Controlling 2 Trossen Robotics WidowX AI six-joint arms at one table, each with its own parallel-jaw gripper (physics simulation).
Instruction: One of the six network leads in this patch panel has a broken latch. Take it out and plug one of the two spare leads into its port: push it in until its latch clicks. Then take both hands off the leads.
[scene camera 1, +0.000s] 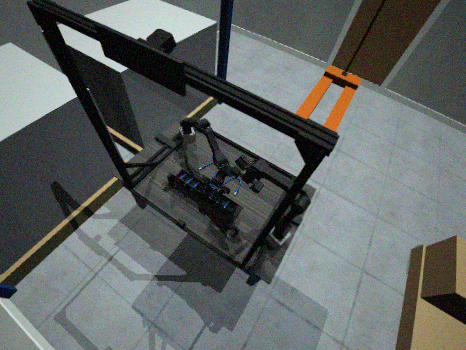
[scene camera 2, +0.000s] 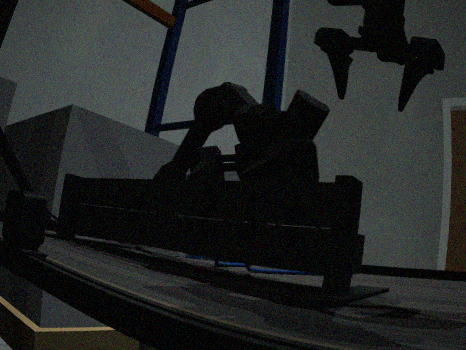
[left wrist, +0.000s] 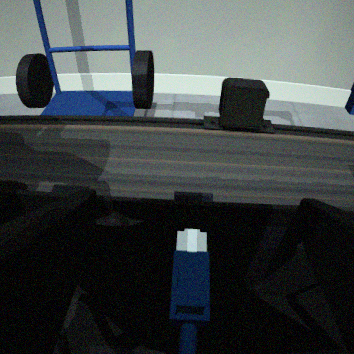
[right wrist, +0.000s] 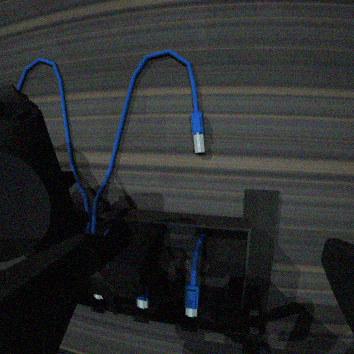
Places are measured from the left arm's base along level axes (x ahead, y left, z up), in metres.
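Where they show: left gripper, fingertip midpoint: (scene camera 1: 208, 197) (scene camera 2: 213, 179) (left wrist: 200, 206) (right wrist: 87, 303); right gripper, fingertip midpoint: (scene camera 1: 243, 182) (scene camera 2: 369, 104) (right wrist: 209, 250); left arm's base, link origin: (scene camera 1: 187, 130); right arm's base, link origin: (scene camera 1: 279, 233).
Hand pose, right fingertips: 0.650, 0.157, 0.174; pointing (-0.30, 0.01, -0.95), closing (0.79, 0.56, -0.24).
Things, the pixels of their centre, and the offset from my right fingertips, as dx, dy, dz.
- blue lead's plug, body centre: (left wrist: 191, 254) -0.044, -0.182, -0.150
- spare lead's plug, body centre: (right wrist: 197, 131) (scene camera 1: 236, 191) -0.070, +0.015, -0.232
The black patch panel (scene camera 1: 172, 181) (scene camera 2: 150, 205) stands on the table, with several blue leads in its ports. My left gripper (left wrist: 200, 206) (scene camera 2: 228, 162) is open at the panel, its fingers on either side of one blue lead's plug (left wrist: 190, 285) with a clear tip. I cannot tell whether its latch is broken. My right gripper (scene camera 2: 371, 103) (scene camera 1: 249, 175) (right wrist: 209, 250) is open and empty, above the table. One spare lead's plug (right wrist: 197, 123) (scene camera 1: 236, 190) lies on the table. The other spare lead (right wrist: 63, 107) (scene camera 1: 202, 167) runs out of the right wrist view behind my left arm.
A black frame (scene camera 1: 135, 60) rises around the table. In the right wrist view two panel plugs (right wrist: 191, 298) (right wrist: 142, 302) show clearly; my left arm hides part of the panel. A black block (left wrist: 244, 102) stands at the table's far edge, with a blue hand truck (left wrist: 90, 102) beyond.
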